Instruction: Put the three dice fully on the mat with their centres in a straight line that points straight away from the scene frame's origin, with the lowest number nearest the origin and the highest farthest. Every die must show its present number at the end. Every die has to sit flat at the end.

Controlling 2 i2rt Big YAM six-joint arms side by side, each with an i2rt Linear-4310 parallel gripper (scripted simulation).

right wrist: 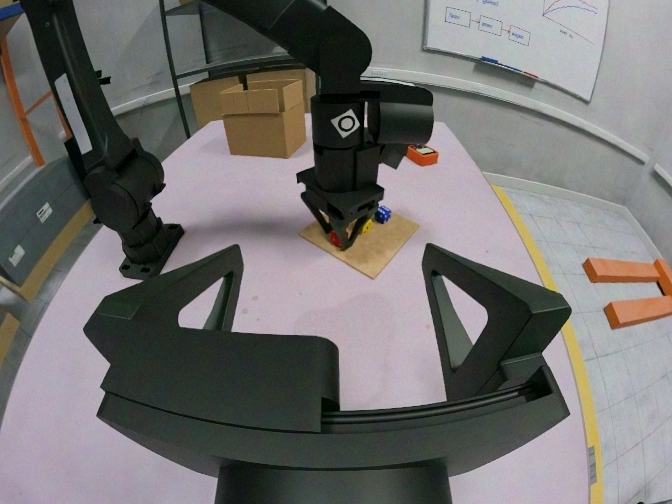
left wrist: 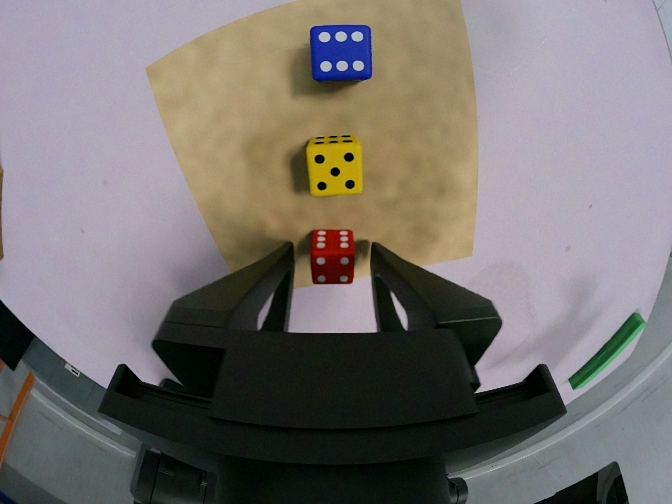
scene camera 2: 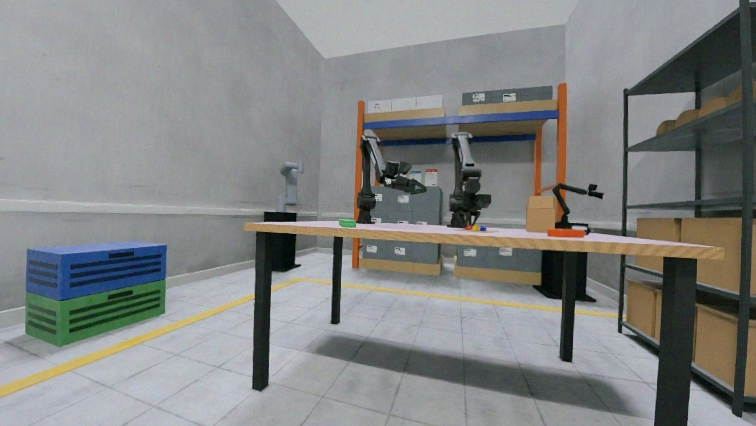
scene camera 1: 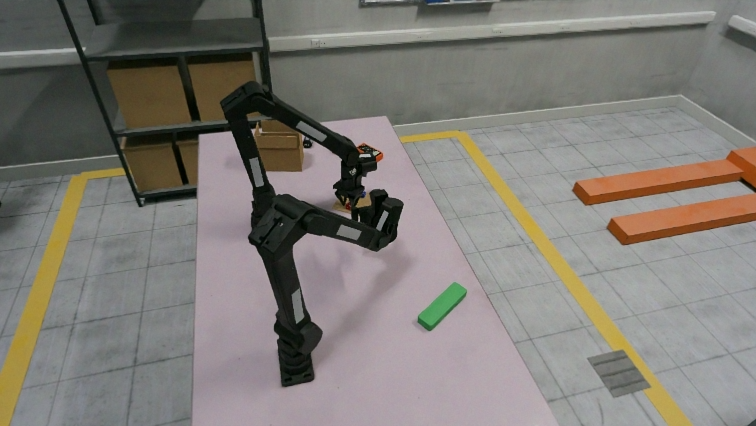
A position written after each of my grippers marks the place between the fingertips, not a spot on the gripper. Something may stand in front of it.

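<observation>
My left gripper [left wrist: 332, 252] [right wrist: 338, 239] is visible in both wrist views. My right gripper [right wrist: 332, 254] is visible, as are a yellow die [left wrist: 334, 163] and a red die [left wrist: 332, 254].
</observation>
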